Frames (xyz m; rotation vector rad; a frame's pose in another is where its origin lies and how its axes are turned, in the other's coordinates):
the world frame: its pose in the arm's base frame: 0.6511 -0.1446 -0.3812 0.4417 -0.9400 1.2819
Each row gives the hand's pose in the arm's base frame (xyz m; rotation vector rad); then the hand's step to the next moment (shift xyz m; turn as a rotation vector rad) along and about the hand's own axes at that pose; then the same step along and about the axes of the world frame.
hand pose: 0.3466 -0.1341 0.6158 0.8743 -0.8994 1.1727
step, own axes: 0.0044 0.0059 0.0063 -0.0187 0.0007 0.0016
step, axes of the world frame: 0.0037 0.0032 0.0084 -0.0181 0.0047 -0.0020
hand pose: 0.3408 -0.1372 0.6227 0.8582 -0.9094 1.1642
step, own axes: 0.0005 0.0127 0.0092 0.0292 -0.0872 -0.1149
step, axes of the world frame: 0.0005 0.0101 0.0120 0.0401 -0.0669 -0.1248
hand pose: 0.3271 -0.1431 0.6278 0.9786 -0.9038 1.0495
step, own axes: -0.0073 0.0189 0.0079 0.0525 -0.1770 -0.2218
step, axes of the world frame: -0.0039 0.0183 0.0111 0.0715 -0.1356 -0.2445
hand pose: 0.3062 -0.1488 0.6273 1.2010 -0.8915 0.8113
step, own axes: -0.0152 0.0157 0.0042 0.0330 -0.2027 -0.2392
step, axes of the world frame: -0.0065 0.0207 0.0051 0.0543 -0.1419 -0.2762
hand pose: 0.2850 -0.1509 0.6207 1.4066 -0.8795 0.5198
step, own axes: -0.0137 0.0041 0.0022 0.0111 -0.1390 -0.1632
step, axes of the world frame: -0.0060 0.0131 -0.0014 0.0309 -0.0884 -0.1932
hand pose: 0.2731 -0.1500 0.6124 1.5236 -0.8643 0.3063
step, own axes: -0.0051 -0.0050 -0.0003 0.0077 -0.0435 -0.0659
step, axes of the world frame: -0.0046 0.0019 -0.0052 0.0215 -0.0322 -0.0692
